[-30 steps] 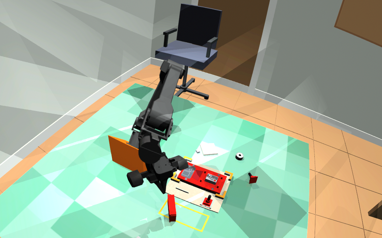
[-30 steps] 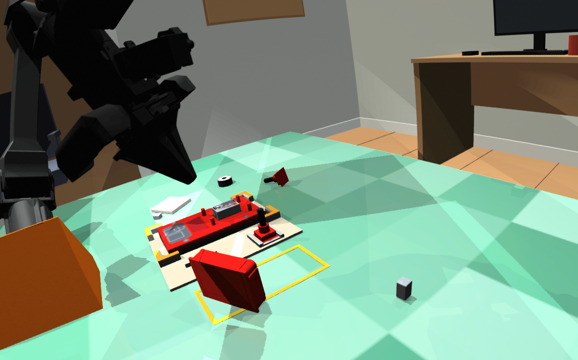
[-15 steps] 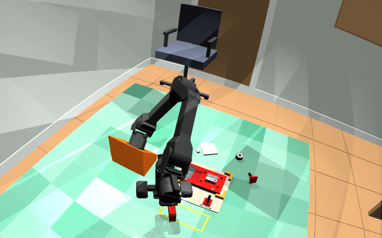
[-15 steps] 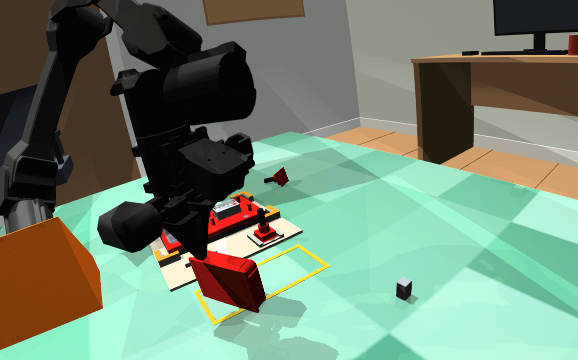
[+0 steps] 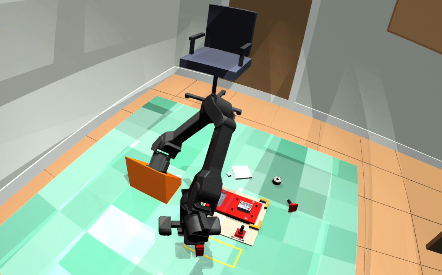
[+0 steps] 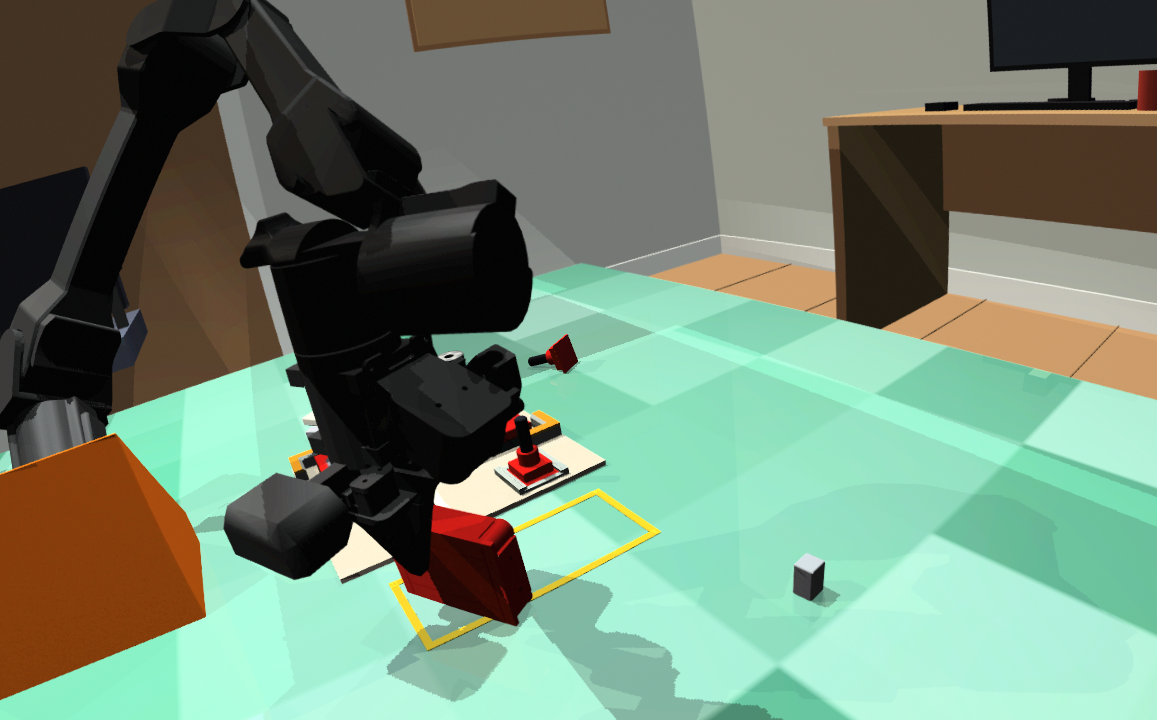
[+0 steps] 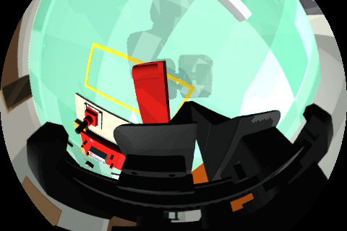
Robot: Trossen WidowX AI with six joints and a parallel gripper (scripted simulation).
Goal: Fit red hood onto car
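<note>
Right now my gripper tip is 20 mm to the right of the red hood, 20 mm short of it and 20 mm above it. The rest, counted from my gripper tip: thin white bar: 160 mm to the right, 40 mm below, 30 mm ahead; then white plate: 440 mm to the left, 50 mm below, 10 mm behind; then grey engine block: 260 mm to the left, 90 mm ahead, 30 mm below.
</note>
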